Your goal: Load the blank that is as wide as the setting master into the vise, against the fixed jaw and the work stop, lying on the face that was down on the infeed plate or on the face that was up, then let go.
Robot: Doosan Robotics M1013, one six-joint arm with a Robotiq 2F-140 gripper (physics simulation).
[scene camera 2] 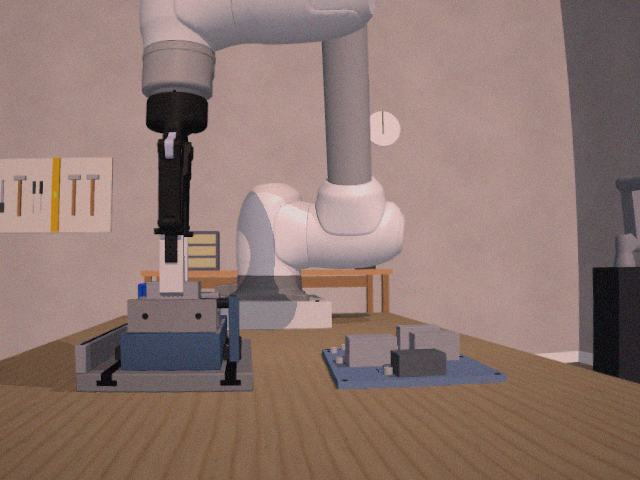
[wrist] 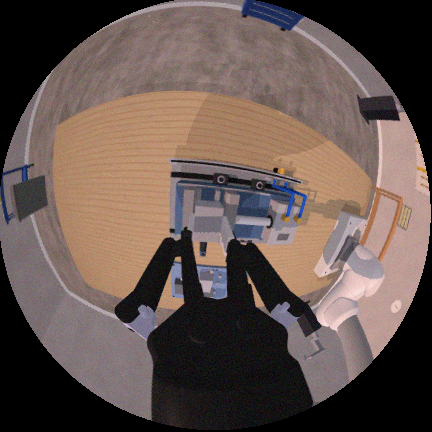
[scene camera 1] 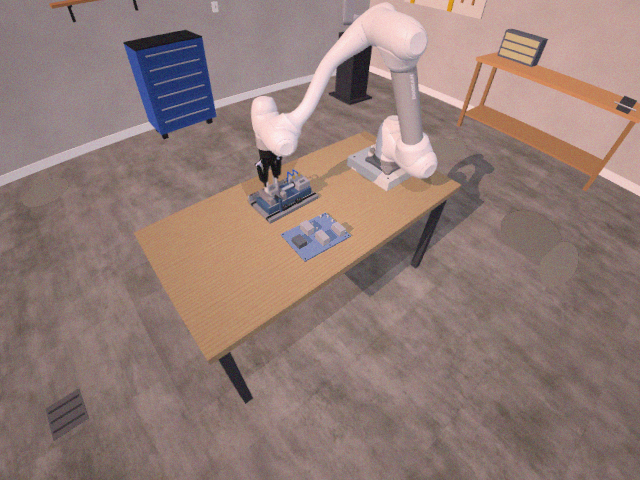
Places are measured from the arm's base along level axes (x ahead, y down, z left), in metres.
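Where they show: gripper, fingertip midpoint: (scene camera 2: pixel 174 291) (wrist: pixel 206 222) (scene camera 1: pixel 271 190); arm's base at its link origin: (scene camera 2: pixel 269 298) (wrist: pixel 344 251) (scene camera 1: pixel 386 162).
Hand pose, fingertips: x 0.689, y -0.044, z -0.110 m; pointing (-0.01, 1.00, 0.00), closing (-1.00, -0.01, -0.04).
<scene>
Things, the pixels of their top centre, and the offset from my fingertips. "spot": a spot on its surface instead. Level surfaces: height alone.
- vise at its top centre: (scene camera 2: pixel 178 293) (wrist: pixel 246 221) (scene camera 1: pixel 283 185) dx -0.068, dy +0.005, dz -0.007 m
- light grey blank at its top centre: (scene camera 2: pixel 174 281) (wrist: pixel 207 225) (scene camera 1: pixel 271 188) dx +0.000, dy -0.012, dz +0.000 m
- blue upright at a spot on its surface: (scene camera 2: pixel 234 328) spot: dx +0.004, dy +0.044, dz +0.072 m
- blue infeed plate at its top centre: (scene camera 2: pixel 401 360) (wrist: pixel 207 286) (scene camera 1: pixel 315 234) dx -0.049, dy +0.096, dz +0.284 m
- dark grey block at its top centre: (scene camera 2: pixel 417 351) (wrist: pixel 180 289) (scene camera 1: pixel 299 239) dx +0.042, dy +0.071, dz +0.283 m
- vise's raised back rail at its top centre: (scene camera 2: pixel 111 330) (wrist: pixel 246 169) dx -0.064, dy +0.054, dz -0.096 m
- screw at a spot on its surface: (wrist: pixel 252 220) spot: dx -0.087, dy +0.019, dz -0.005 m
- wooden table at its surface level: dy +0.104 m
My gripper (scene camera 1: pixel 271 187) (scene camera 2: pixel 171 289) (wrist: pixel 206 222) points down over the vise (scene camera 1: pixel 289 203) (scene camera 2: pixel 173 351) (wrist: pixel 252 200), shut on a light grey blank (scene camera 2: pixel 192 290) (wrist: pixel 208 220). The blank is between the jaws, its top above the near jaw (scene camera 2: pixel 173 315) in scene camera 2. Its underside and its contact with the fixed jaw are hidden. A blue upright (scene camera 2: pixel 234 328), apparently the work stop's, stands at the vise's side; whether the blank touches the stop cannot be told. The blue infeed plate (scene camera 1: pixel 308 254) (scene camera 2: pixel 421 379) carries light grey blocks (scene camera 1: pixel 322 237) (scene camera 2: pixel 370 350) and a dark grey block (scene camera 1: pixel 299 241) (scene camera 2: pixel 418 362).
The vise's raised back rail (wrist: pixel 235 168) and blue bent tubes (wrist: pixel 297 194) stand near the gripper. A screw (wrist: pixel 252 220) runs to the vise's end block. The infeed plate lies beside the vise on the wooden table (scene camera 1: pixel 206 258) (wrist: pixel 100 175). The arm's base (scene camera 1: pixel 382 175) stands at the table's far end.
</scene>
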